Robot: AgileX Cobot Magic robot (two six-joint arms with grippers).
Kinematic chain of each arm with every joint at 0, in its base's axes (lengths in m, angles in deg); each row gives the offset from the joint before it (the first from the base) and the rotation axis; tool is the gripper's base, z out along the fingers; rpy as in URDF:
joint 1: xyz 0 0 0.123 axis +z
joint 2: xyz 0 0 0 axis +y
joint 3: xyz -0.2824 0 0.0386 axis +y
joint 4: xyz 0.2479 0 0.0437 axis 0.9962 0 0.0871
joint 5: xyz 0 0 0 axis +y
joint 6: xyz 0.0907 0 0.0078 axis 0.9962 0 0.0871
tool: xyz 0 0 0 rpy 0 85 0
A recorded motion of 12 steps. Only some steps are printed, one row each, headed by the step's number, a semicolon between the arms.
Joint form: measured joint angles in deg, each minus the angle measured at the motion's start. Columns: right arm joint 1, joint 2, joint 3, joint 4, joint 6, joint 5; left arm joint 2, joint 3, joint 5, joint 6, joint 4, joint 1.
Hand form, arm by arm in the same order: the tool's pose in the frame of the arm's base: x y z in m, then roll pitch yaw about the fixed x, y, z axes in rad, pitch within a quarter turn. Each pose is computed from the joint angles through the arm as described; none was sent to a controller.
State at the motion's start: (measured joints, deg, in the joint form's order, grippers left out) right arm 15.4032 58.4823 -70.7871 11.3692 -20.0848 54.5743; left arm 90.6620 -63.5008 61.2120 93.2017 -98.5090 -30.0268
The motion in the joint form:
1: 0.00 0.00 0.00 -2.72 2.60 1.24; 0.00 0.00 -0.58 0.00 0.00 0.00
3: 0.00 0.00 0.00 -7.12 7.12 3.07; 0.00 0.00 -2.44 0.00 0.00 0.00
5: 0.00 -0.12 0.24 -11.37 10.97 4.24; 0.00 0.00 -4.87 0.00 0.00 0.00
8: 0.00 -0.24 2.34 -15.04 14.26 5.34; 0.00 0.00 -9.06 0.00 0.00 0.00
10: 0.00 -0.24 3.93 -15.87 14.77 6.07; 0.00 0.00 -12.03 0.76 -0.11 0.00
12: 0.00 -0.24 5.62 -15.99 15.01 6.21; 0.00 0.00 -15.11 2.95 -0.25 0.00
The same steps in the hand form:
1: 0.1793 0.0611 0.4235 -2.9859 0.9006 -2.5169; 0.2447 -0.2321 0.3247 -1.7590 1.2128 2.9692
3: 0.1792 0.0553 0.4206 -2.9852 0.8592 -2.5854; 0.2474 -0.2320 0.3236 -1.7961 1.2124 2.9641
5: 0.1791 0.0493 0.4181 -2.9652 0.8301 -2.6358; 0.2510 -0.2317 0.3221 -1.8446 1.2118 2.9576
8: 0.1797 0.0443 0.4064 -2.9536 0.7751 -2.6852; 0.2570 -0.2308 0.3195 -1.9279 1.2106 2.9465
10: 0.1797 0.0430 0.3973 -2.9533 0.7344 -2.6958; 0.2614 -0.2298 0.3178 -1.9965 1.2211 2.9286
12: 0.1798 0.0429 0.3883 -2.9615 0.7034 -2.7050; 0.2658 -0.2286 0.3161 -2.1065 1.2521 2.8691

